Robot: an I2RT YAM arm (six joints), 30 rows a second.
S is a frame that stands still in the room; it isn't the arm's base.
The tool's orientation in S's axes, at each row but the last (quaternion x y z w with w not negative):
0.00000 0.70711 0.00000 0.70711
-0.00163 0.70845 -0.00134 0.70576
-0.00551 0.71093 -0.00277 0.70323
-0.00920 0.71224 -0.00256 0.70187
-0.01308 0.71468 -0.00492 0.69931
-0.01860 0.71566 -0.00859 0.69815
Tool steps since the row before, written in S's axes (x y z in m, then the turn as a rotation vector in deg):
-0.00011 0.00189 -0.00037 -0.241 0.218 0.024
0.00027 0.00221 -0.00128 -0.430 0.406 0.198
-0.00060 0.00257 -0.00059 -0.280 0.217 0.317
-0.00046 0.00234 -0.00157 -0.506 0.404 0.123
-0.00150 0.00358 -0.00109 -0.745 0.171 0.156
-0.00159 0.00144 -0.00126 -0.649 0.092 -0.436
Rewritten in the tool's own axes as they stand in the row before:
0.00037 0.00189 -0.00011 -0.024 0.218 -0.241
0.00127 0.00222 0.00028 -0.198 0.405 -0.431
0.00057 0.00258 -0.00058 -0.316 0.214 -0.283
0.00154 0.00237 -0.00042 -0.122 0.407 -0.504
0.00103 0.00362 -0.00144 -0.144 0.176 -0.746
0.00124 0.00151 -0.00154 0.448 0.118 -0.637

